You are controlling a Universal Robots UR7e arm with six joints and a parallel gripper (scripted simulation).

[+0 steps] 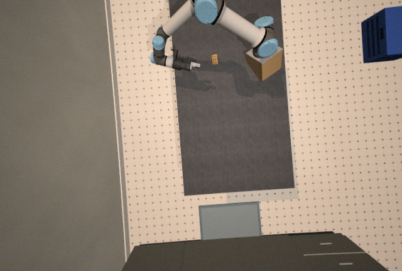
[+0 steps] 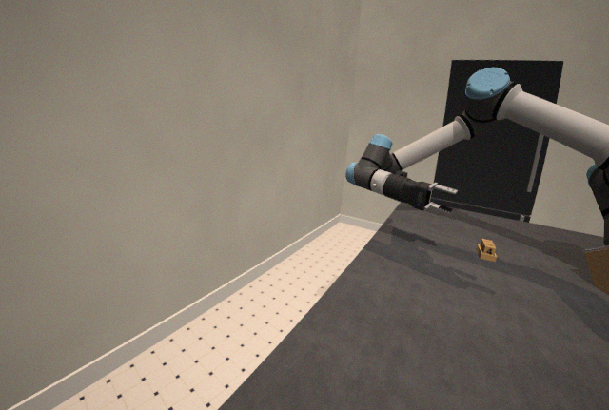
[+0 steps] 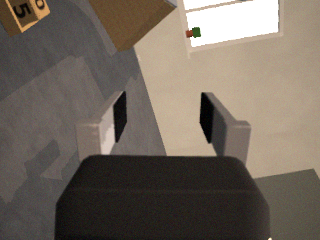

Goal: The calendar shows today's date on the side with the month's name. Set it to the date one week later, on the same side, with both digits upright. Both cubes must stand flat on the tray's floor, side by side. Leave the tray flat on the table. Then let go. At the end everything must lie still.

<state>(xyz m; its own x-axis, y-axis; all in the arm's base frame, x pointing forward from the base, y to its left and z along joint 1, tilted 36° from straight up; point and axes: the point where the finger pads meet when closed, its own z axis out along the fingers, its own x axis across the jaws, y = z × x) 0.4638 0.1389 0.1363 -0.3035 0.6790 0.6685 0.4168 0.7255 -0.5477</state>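
The number cube lies 15 cm behind my hand, 10 cm to the right of it and 14 cm below it.
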